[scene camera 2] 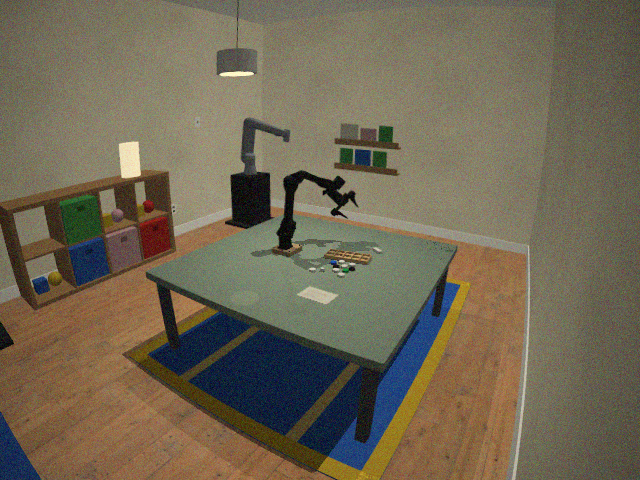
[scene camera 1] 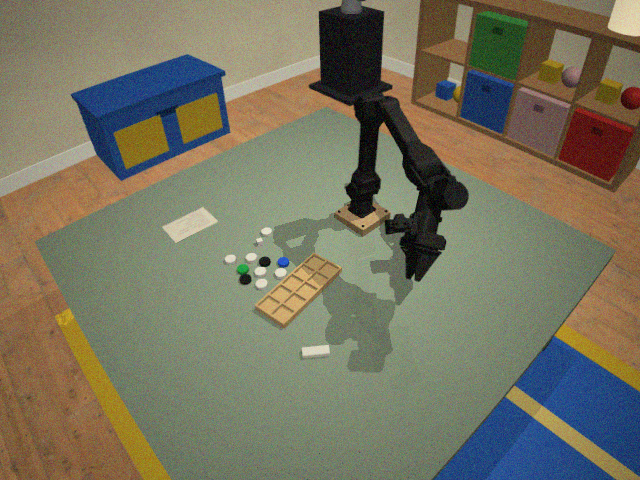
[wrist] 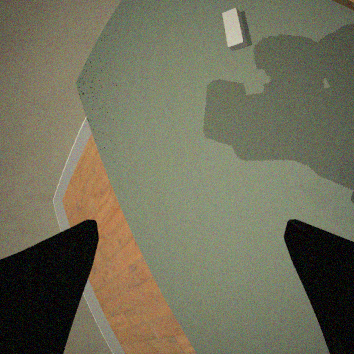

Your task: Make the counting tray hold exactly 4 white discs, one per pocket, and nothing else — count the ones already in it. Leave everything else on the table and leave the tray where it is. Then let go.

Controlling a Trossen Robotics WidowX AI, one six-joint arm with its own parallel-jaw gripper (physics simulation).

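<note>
The wooden counting tray point(scene camera 1: 269, 316) point(scene camera 2: 346, 259) has two rows of pockets; no disc shows in them in scene camera 1. Several white discs point(scene camera 1: 260, 271) point(scene camera 1: 251, 257) point(scene camera 1: 230, 258) point(scene camera 1: 280, 272) point(scene camera 1: 261, 283) point(scene camera 1: 266, 230) lie loose on the table beside it. Among them lie a blue disc point(scene camera 1: 283, 261), a green disc point(scene camera 1: 242, 269) and two black discs point(scene camera 1: 264, 261) point(scene camera 1: 245, 279). My gripper point(scene camera 1: 415, 277) point(scene camera 2: 351, 211) point(wrist: 195, 231) is wide open and empty, raised above the table and away from tray and discs. The discs do not show in the wrist view.
A small white cube point(scene camera 1: 259, 241) lies near the discs. A white block point(scene camera 1: 315, 351) point(scene camera 2: 377, 250) point(wrist: 233, 27) lies beyond the tray's end. A paper sheet point(scene camera 1: 189, 224) point(scene camera 2: 317, 295) lies on the green table point(scene camera 1: 196, 361) point(scene camera 2: 248, 279). The arm's wooden base point(scene camera 1: 362, 225) stands near the tray.
</note>
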